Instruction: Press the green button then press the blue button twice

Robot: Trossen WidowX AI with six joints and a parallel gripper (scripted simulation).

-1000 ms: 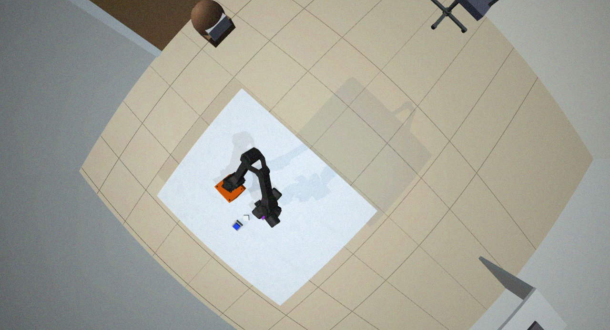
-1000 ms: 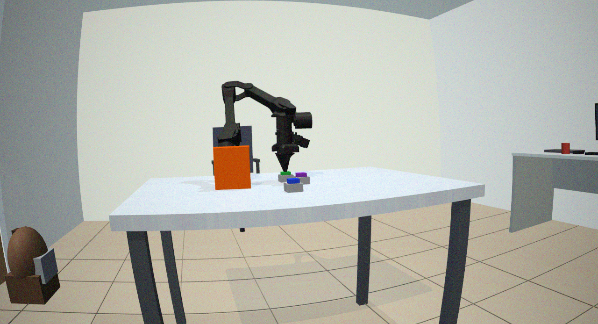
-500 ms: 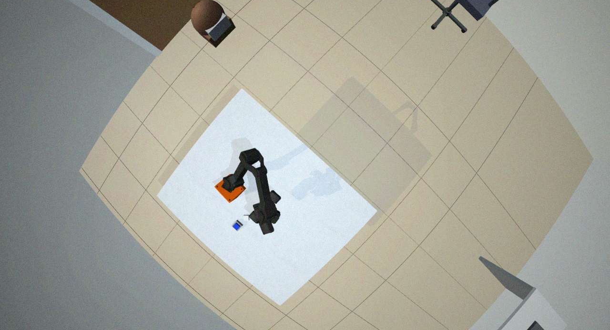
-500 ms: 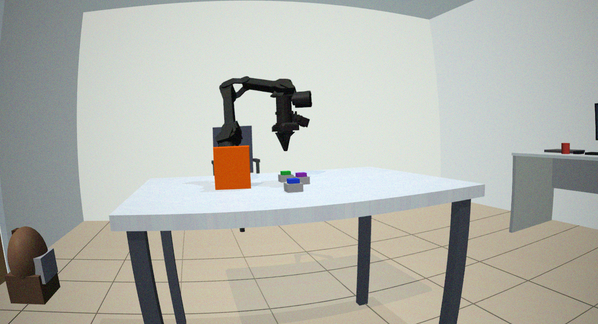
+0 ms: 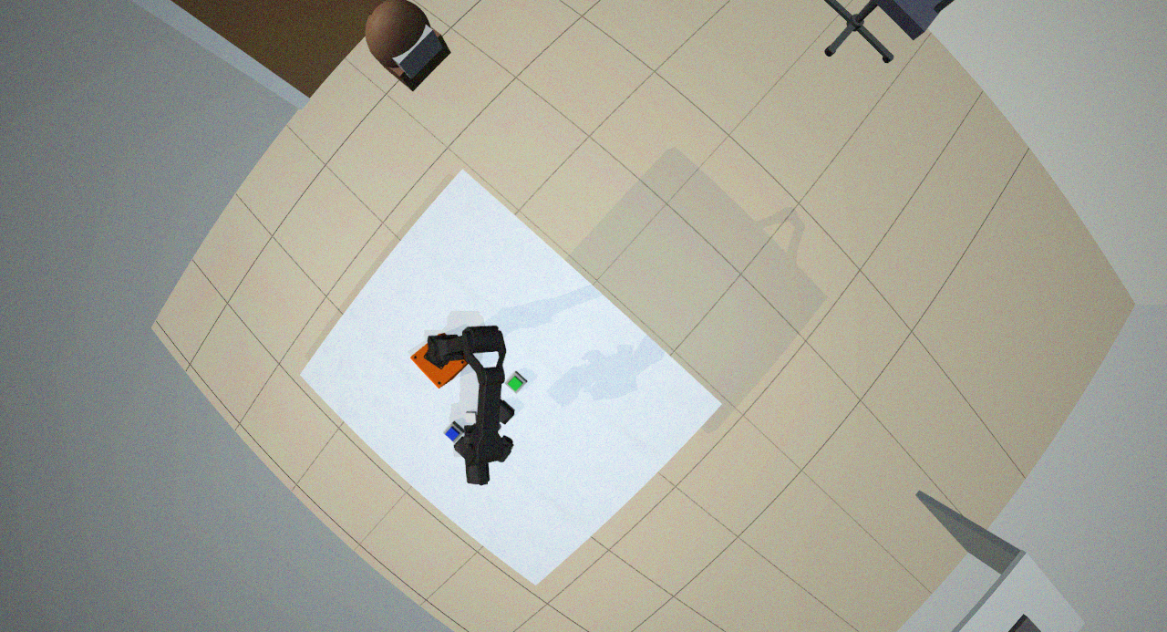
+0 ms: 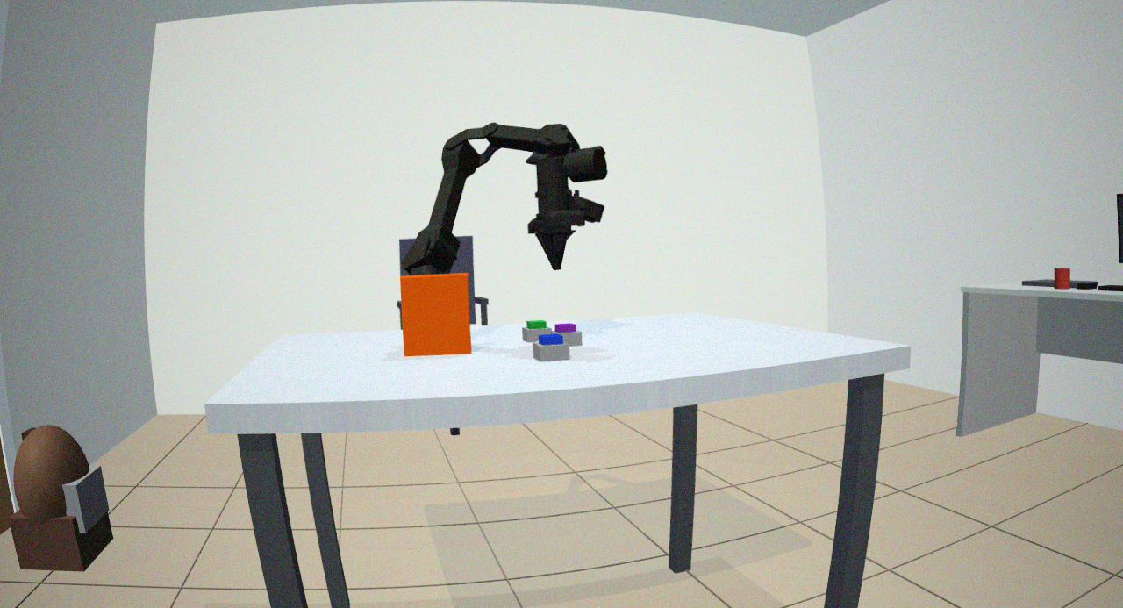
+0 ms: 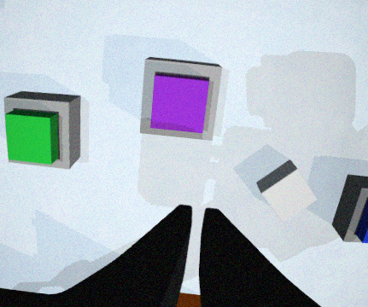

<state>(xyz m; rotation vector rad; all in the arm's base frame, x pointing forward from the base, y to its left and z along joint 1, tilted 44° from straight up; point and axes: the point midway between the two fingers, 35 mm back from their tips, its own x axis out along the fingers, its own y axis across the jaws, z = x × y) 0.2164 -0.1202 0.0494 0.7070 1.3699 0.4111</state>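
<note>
My gripper tip is now 15 cm to the left of the blue button, 11 cm above it and 7 cm past it. Also, from my gripper tip: green button: 11 cm to the left, 11 cm below; purple button: 11 cm below, 2 cm ahead, 1 cm to the left.
</note>
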